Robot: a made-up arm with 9 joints. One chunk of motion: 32 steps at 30 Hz.
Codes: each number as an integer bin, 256 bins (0 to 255) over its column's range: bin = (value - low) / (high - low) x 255, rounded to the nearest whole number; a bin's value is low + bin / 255 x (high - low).
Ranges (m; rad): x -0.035..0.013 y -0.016..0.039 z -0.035..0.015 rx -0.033..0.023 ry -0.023..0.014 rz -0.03..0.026
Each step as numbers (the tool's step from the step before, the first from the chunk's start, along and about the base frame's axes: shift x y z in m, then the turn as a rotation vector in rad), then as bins.
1 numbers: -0.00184 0.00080 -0.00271 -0.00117 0.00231 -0.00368
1 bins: 176 78 165 145 174 120
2 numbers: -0.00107 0.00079 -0.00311 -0.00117 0.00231 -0.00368
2 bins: 180 78 163 145 174 120
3 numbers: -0.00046 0.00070 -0.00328 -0.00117 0.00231 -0.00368
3 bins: 183 77 162 145 174 120
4 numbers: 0.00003 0.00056 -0.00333 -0.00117 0.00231 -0.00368
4 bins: 186 77 162 145 174 120
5 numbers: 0.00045 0.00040 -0.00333 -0.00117 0.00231 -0.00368
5 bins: 188 76 162 145 174 120
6 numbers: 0.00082 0.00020 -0.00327 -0.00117 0.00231 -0.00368
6 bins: 190 75 162 145 174 120
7 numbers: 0.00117 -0.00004 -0.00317 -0.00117 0.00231 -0.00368
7 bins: 192 74 162 145 174 120
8 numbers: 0.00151 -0.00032 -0.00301 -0.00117 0.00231 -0.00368
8 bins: 194 73 163 145 174 120
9 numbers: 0.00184 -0.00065 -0.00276 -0.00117 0.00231 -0.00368
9 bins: 196 71 164 145 174 120
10 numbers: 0.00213 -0.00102 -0.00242 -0.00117 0.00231 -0.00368
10 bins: 197 69 166 145 174 120
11 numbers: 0.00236 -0.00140 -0.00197 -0.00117 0.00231 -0.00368
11 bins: 198 68 168 145 174 120
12 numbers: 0.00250 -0.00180 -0.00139 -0.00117 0.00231 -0.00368
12 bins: 199 66 171 145 174 120
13 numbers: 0.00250 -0.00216 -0.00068 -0.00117 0.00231 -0.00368
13 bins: 199 64 175 145 174 120
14 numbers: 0.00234 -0.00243 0.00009 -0.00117 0.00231 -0.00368
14 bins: 198 63 179 145 174 120
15 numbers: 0.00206 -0.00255 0.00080 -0.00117 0.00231 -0.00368
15 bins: 197 62 183 145 174 120
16 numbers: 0.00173 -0.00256 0.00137 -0.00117 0.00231 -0.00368
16 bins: 195 62 185 145 174 120
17 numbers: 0.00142 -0.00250 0.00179 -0.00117 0.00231 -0.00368
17 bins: 193 63 188 145 174 120
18 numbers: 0.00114 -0.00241 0.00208 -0.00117 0.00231 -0.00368
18 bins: 192 63 189 145 174 120
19 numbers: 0.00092 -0.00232 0.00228 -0.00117 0.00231 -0.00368
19 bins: 191 63 190 145 174 120
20 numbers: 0.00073 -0.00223 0.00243 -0.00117 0.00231 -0.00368
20 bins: 190 64 191 145 174 120
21 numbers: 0.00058 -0.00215 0.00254 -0.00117 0.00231 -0.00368
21 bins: 189 64 191 145 174 120
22 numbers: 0.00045 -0.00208 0.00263 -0.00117 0.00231 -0.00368
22 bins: 188 65 192 145 174 120
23 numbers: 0.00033 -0.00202 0.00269 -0.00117 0.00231 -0.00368
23 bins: 188 65 192 145 174 120
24 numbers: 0.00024 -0.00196 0.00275 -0.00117 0.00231 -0.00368
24 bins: 187 65 193 145 174 120
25 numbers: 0.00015 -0.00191 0.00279 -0.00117 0.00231 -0.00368
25 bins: 187 65 193 145 174 120
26 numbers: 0.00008 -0.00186 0.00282 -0.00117 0.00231 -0.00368
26 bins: 186 66 193 145 174 120
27 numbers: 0.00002 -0.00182 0.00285 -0.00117 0.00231 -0.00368
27 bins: 186 66 193 145 174 120
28 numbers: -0.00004 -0.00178 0.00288 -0.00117 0.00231 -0.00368
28 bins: 186 66 193 145 174 120
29 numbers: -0.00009 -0.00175 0.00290 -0.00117 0.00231 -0.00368
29 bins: 185 66 193 145 174 120
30 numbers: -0.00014 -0.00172 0.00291 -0.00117 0.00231 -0.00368
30 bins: 185 66 193 145 174 120
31 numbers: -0.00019 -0.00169 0.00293 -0.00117 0.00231 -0.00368
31 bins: 185 66 193 145 174 120
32 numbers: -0.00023 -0.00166 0.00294 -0.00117 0.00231 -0.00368
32 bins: 185 66 193 145 174 120
